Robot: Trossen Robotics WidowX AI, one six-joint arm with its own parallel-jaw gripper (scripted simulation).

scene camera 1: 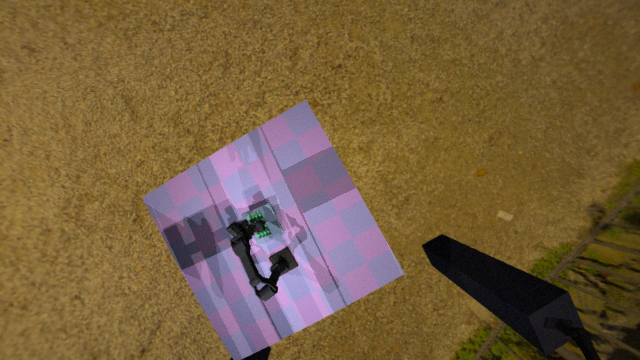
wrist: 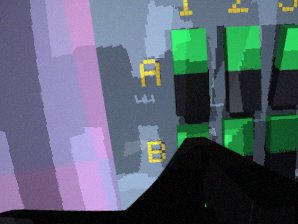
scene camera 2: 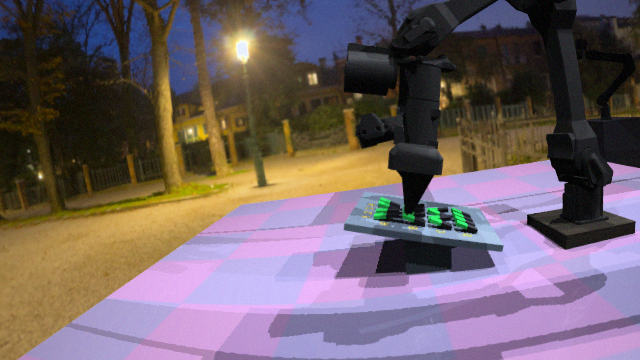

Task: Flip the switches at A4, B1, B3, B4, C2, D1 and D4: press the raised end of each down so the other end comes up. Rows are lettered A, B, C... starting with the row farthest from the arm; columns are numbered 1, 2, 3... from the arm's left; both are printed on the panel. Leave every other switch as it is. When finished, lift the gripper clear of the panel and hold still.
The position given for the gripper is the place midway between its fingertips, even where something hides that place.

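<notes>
A switch [wrist: 190, 63] is part of the scene. The gripper [scene camera 2: 408, 213], visible in the wrist view too as the gripper [wrist: 194, 147], is shut and holds nothing.
</notes>
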